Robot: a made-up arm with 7 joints.
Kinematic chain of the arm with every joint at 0, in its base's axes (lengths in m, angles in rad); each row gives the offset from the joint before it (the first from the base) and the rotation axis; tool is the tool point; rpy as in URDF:
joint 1: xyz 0 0 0.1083 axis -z
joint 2: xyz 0 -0.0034 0.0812 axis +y
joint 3: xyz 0 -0.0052 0.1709 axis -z
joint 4: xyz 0 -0.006 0.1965 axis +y
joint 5: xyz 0 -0.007 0.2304 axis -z
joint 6: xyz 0 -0.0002 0.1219 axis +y
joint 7: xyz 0 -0.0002 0.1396 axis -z
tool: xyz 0 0 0 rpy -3.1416 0 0
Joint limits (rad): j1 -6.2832..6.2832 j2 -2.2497..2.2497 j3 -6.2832..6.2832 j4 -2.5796..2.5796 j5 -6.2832..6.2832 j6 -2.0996..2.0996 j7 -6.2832..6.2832
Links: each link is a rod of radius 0.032 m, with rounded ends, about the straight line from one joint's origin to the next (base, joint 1, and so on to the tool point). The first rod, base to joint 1, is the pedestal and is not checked.
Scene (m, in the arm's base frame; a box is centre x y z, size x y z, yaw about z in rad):
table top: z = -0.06
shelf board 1: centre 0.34 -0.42 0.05 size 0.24 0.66 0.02 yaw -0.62
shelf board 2: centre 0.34 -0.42 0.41 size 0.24 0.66 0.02 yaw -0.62
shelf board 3: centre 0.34 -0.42 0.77 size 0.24 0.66 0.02 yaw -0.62
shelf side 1: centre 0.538 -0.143 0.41 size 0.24 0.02 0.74 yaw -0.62
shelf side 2: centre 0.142 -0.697 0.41 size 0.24 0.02 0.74 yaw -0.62
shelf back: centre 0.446 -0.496 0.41 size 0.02 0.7 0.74 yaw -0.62
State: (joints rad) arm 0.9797 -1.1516 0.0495 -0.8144 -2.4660 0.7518 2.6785
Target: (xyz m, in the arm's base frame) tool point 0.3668 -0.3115 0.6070
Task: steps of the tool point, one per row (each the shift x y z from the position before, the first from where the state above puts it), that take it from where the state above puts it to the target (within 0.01 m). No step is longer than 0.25 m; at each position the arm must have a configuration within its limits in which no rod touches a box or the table.
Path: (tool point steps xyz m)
1: -0.0169 0.0379 0.1948
2: 0.0189 -0.0206 0.2015
3: 0.0538 -0.0774 0.1825
4: 0.0826 -0.1246 0.1400
5: 0.1010 -0.1546 0.0803
6: 0.1063 -0.1634 0.0121
7: 0.0979 -0.1495 -0.0538
8: 0.0776 -0.1159 -0.1076
9: 0.0487 -0.0677 -0.1411
10: 0.0745 -0.0575 0.0093
11: 0.0791 -0.0522 -0.0093

